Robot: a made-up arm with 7 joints. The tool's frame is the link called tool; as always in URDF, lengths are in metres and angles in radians.
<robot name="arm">
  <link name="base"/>
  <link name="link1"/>
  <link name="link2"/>
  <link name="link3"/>
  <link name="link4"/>
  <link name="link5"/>
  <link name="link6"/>
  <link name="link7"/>
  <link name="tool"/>
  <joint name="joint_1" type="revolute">
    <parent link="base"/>
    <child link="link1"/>
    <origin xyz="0.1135 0.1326 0.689" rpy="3.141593 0 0"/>
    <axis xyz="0 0 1"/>
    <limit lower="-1.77" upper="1.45" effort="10" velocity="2.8"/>
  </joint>
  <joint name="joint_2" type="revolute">
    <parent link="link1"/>
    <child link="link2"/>
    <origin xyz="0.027 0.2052 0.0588" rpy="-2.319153 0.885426 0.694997"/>
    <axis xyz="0 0 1"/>
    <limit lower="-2.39" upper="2.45" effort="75" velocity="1.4"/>
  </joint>
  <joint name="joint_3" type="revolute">
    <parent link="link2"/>
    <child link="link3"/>
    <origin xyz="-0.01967 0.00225 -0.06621" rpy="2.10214 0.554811 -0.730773"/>
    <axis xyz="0 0 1"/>
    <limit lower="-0.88" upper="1.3" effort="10" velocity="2"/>
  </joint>
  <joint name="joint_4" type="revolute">
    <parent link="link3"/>
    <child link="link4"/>
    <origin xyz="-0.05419 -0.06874 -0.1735" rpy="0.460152 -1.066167 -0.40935"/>
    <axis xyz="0 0 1"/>
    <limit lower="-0.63" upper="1.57" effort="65" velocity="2.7"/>
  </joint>
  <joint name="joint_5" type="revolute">
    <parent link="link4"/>
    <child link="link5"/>
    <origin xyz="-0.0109 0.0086 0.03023" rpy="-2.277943 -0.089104 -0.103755"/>
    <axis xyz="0 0 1"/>
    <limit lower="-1.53" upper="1.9" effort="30" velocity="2.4"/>
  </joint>
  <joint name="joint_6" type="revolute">
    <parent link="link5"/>
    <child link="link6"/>
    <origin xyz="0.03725 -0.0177 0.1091" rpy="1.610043 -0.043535 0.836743"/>
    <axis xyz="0 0 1"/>
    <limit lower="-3.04" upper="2.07" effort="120" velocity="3.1"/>
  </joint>
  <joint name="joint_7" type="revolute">
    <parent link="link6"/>
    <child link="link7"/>
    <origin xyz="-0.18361 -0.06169 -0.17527" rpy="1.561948 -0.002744 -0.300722"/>
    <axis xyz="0 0 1"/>
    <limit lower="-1.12" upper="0.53" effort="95" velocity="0.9"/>
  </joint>
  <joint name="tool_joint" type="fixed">
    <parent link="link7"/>
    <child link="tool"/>
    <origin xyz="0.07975 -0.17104 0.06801" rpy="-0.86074 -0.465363 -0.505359"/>
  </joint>
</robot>
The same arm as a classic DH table. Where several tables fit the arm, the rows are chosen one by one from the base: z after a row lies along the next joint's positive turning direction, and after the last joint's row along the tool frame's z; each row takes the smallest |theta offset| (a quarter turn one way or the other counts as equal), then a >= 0, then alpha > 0; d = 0 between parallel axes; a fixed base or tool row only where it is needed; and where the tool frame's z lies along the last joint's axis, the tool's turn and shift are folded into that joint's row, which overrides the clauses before.
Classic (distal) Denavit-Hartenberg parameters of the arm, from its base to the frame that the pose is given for. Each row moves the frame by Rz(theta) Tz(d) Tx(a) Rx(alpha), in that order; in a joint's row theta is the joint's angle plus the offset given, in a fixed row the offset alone. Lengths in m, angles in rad.
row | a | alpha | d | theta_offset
base (fixed) | 0.1745 | 3.1416 | 0 | 0.8629
joint_1 | -0.2054 | 2.0161 | -0.6182 | -0.9605
joint_2 | 0.012 | -2.0161 | -0.0309 | 0
joint_3 | 0.0626 | 1.1228 | -0.1855 | 1.0534
joint_4 | -0.0123 | -2.2746 | 0.1036 | 1.1506
joint_5 | 0.0117 | 1.61 | 0.1192 | 0.7215
joint_6 | -0.1571 | 1.5619 | -0.1367 | -0.2572
joint_7 | 0.1024 | -0.9489 | 0.2949 | -0.1344
tool (fixed) | 0 | 0 | -0.195 | -0.5849
Joint limits (rad, base to tool): -1.77..1.45 -2.39..2.45 -0.88..1.3 -0.63..1.57 -1.53..1.9 -3.04..2.07 -1.12..0.53

